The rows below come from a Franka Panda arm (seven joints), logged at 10 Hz.
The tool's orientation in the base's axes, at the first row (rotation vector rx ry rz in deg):
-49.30 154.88 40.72
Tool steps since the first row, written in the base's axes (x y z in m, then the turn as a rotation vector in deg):
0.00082 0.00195 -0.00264 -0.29 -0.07 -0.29
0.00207 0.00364 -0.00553 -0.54 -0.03 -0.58
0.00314 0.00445 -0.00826 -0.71 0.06 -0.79
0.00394 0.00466 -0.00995 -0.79 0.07 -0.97
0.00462 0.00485 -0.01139 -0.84 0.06 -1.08
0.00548 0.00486 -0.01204 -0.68 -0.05 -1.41
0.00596 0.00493 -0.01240 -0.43 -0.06 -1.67
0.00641 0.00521 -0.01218 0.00 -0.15 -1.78
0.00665 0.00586 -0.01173 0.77 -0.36 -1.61
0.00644 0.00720 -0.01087 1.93 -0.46 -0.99
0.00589 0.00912 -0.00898 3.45 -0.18 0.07
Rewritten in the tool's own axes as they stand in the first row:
-0.00071 -0.00010 0.00331 0.37 0.01 0.20
-0.00155 -0.00073 0.00672 0.65 0.08 0.45
-0.00188 -0.00183 0.00954 0.81 0.16 0.67
-0.00205 -0.00279 0.01115 0.93 0.15 0.82
-0.00220 -0.00361 0.01252 1.02 0.13 0.91
-0.00267 -0.00435 0.01313 1.05 -0.17 1.15
-0.00297 -0.00472 0.01351 0.94 -0.42 1.38
-0.00354 -0.00471 0.01349 0.68 -0.78 1.45
-0.00421 -0.00421 0.01344 0.10 -1.32 1.25
-0.00498 -0.00281 0.01337 -0.99 -1.84 0.73
-0.00611 -0.00040 0.01269 -2.72 -2.14 0.05

